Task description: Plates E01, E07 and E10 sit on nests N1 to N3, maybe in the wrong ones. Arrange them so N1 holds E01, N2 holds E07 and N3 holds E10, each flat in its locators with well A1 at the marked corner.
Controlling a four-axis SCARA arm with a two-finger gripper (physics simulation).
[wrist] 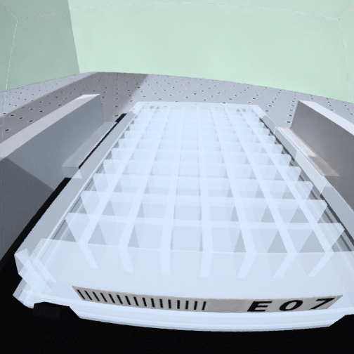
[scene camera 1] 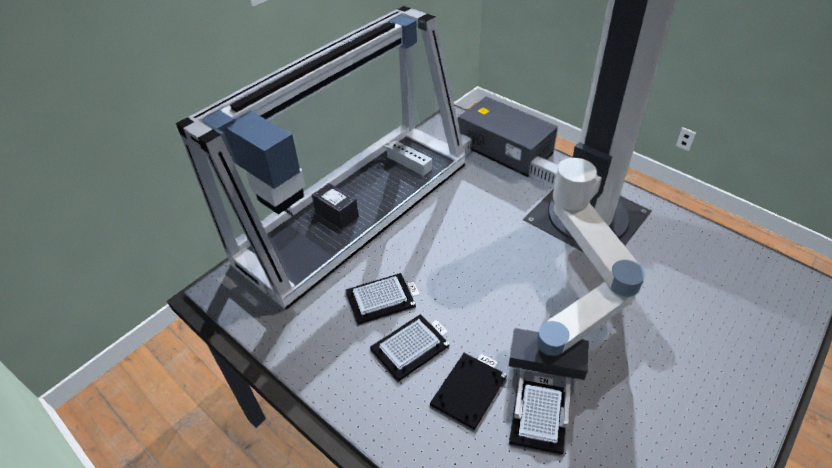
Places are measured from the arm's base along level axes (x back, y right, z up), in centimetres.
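Where they show: gripper, between the fingertips: (scene camera 1: pixel 540 420).
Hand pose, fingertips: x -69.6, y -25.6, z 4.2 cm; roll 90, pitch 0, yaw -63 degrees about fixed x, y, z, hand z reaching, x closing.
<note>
Each offset is from my fingertips to the top centre of the thing. "*": to the spot under its first point.
Plate E07 @(dx +2.2, dy +1.2, dz -0.3 cm) (scene camera 1: pixel 540 412) (wrist: pixel 200 200), with its printed code readable in the wrist view, lies over the black nest N1 @(dx +2.2, dy +1.2, dz -0.8 cm) (scene camera 1: pixel 538 447) (wrist: pixel 150 342) at the front right. My gripper (scene camera 1: pixel 541 401) (wrist: pixel 197 113) is shut on this plate, one finger along each long side. Another white plate @(dx -2.7, dy +36.9, dz -0.3 cm) (scene camera 1: pixel 410 343) sits on nest N2 @(dx -2.7, dy +36.9, dz -0.8 cm) (scene camera 1: pixel 400 373), and a third plate @(dx +3.9, dy +53.4, dz -0.3 cm) (scene camera 1: pixel 379 295) sits on nest N3 @(* dx -3.8, dy +56.4, dz -1.9 cm) (scene camera 1: pixel 352 308); their codes are too small to read. The marked corner of N1 is hidden.
The OUT nest @(dx -2.9, dy +18.0, dz -0.8 cm) (scene camera 1: pixel 468 391) stands bare between N2 and N1. A gantry frame @(* dx -0.7, dy +68.1, dz -2.9 cm) (scene camera 1: pixel 331 282) with a blue head @(* dx -7.6, dy +72.9, dz +45.8 cm) (scene camera 1: pixel 264 148) stands at the back left, with a black block @(* dx +14.0, dy +79.7, dz +8.9 cm) (scene camera 1: pixel 335 206) on its bed. A grey box @(* dx +75.5, dy +61.9, dz +8.5 cm) (scene camera 1: pixel 506 133) stands near the arm's column (scene camera 1: pixel 631 104).
</note>
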